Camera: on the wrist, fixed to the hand. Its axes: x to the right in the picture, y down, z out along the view.
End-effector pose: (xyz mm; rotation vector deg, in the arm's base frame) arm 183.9 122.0 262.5 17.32 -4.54 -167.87
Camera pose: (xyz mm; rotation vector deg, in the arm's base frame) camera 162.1 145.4 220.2 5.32 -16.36 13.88
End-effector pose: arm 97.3 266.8 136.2 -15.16 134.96 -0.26
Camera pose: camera 60.9 229.9 147.5 -162.14 -20.00 -55.96
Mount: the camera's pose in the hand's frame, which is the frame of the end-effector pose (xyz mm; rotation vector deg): 24.6 -30.1 -36.1 -8.54 -12.55 -177.63
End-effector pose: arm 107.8 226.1 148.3 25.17 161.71 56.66
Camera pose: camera 70.0 189.9 157.2 -131.43 20.12 -2.88
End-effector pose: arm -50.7 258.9 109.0 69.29 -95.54 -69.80
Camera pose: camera -16.7 222.3 91.1 -83.84 -63.45 60.61
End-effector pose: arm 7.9 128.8 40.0 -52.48 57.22 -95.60
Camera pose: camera -41.5 119.0 56.6 62.64 47.67 56.80
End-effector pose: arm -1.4 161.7 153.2 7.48 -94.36 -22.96
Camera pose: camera 26.5 119.3 168.7 -108.34 -1.36 111.08
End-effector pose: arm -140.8 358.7 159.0 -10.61 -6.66 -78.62
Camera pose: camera -166.4 322.3 130.2 3.84 14.40 101.38
